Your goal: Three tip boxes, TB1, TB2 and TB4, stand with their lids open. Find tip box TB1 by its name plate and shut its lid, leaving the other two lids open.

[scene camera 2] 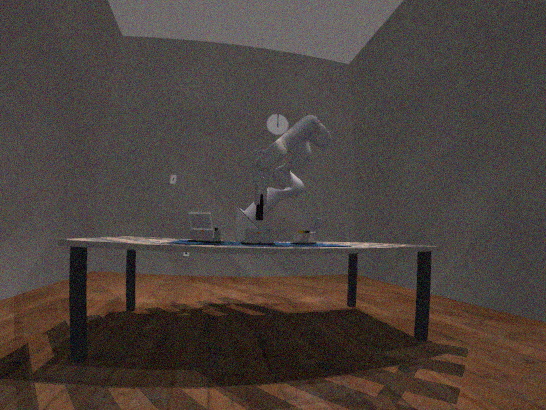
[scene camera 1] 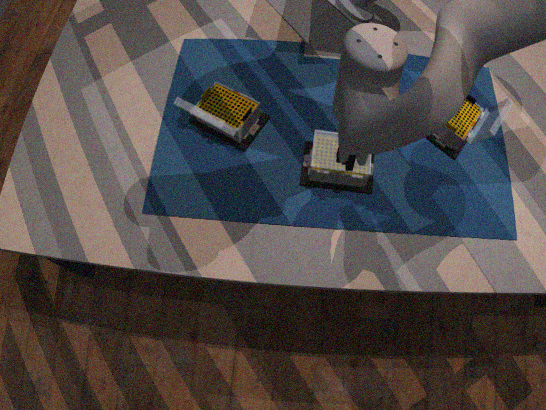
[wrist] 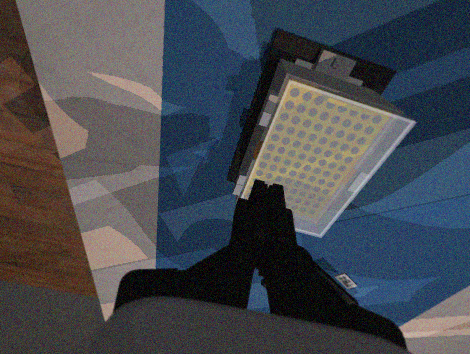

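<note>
The middle tip box [scene camera 1: 336, 179] [scene camera 2: 256, 236] [wrist: 325, 145] has its clear lid low over its yellow tip rack, nearly level or shut; a small gap cannot be ruled out. Its name cannot be read. The left tip box [scene camera 1: 227, 106] [scene camera 2: 200, 235] has its lid [scene camera 1: 207, 117] [scene camera 2: 201, 220] standing open. The right tip box [scene camera 1: 464, 120] [scene camera 2: 303, 237] has its lid [scene camera 1: 501, 117] open. A name plate [wrist: 345, 281] on its stand looks like TB4, but is blurred. My gripper [scene camera 1: 350, 162] [scene camera 2: 259, 218] [wrist: 261, 199] is shut and empty, a little above the middle lid.
The tip boxes stand in dark holders on a blue mat [scene camera 1: 200, 200] [wrist: 195, 200] on the patterned table [scene camera 1: 90, 200] [scene camera 2: 125, 242]. The robot arm [scene camera 1: 390, 120] [scene camera 2: 300, 137] reaches over the middle and partly hides the right box in scene camera 1. The robot's base is behind the mat.
</note>
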